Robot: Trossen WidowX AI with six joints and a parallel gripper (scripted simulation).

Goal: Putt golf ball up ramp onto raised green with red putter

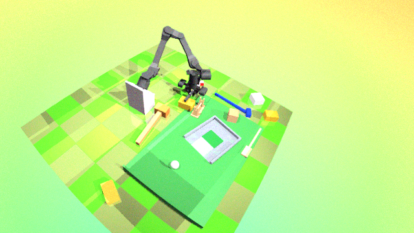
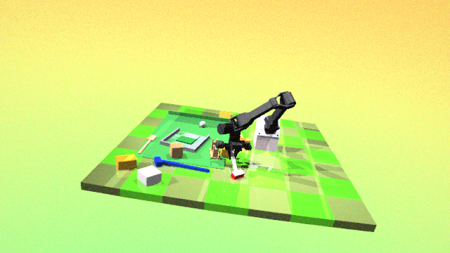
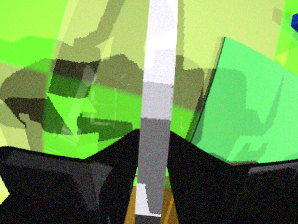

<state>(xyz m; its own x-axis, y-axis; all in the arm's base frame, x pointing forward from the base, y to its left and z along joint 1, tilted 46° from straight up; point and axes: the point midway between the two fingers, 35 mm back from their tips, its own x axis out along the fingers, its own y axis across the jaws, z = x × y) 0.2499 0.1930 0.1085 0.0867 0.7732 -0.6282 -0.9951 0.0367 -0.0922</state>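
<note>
Now: gripper tip 9 cm short of the wooden rack, 9 cm to the left of it and 2 cm below it. The rest, counted from my gripper tip: blue putter: 28 cm ahead, 9 cm to the left; then white block: 41 cm ahead, 23 cm to the left, 1 cm above; then red putter: 1 cm behind, 4 cm to the left, 2 cm above.
</note>
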